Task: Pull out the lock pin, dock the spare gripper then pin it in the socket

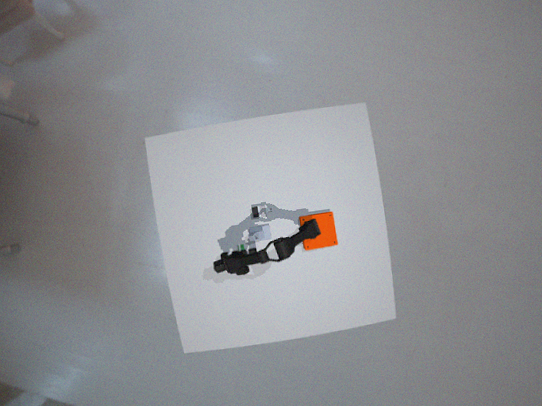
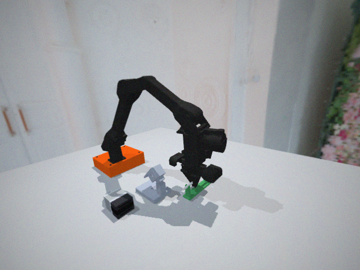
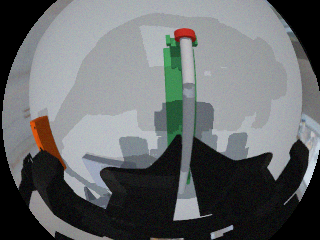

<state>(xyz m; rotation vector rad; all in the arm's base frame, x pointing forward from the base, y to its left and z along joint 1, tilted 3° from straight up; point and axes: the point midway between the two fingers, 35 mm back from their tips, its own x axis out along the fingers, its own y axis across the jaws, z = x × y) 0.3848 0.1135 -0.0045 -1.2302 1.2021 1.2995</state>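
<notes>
Right now my gripper tip is 20 mm to the right of the green cradle. The rest, counted from my gripper tip: grey mount (90 mm behind, 100 mm to the right, 30 mm above); spare gripper (140 mm behind, 230 mm to the right).
</notes>
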